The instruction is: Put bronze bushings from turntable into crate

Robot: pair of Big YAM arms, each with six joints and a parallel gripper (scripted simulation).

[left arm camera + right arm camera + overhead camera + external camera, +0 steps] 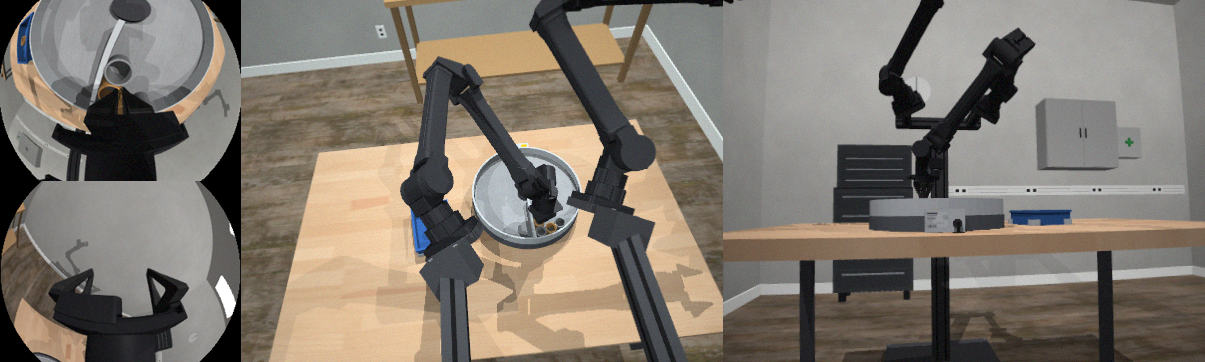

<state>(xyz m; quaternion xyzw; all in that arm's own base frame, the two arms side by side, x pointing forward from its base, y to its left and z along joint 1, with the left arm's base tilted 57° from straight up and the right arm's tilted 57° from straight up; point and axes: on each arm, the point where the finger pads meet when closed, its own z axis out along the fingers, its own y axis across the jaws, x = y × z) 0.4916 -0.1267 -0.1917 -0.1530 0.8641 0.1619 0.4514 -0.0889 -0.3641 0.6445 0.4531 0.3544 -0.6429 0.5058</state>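
The blue crate is 400 mm to the left of my left hand, 100 mm ahead of it and 60 mm below it.
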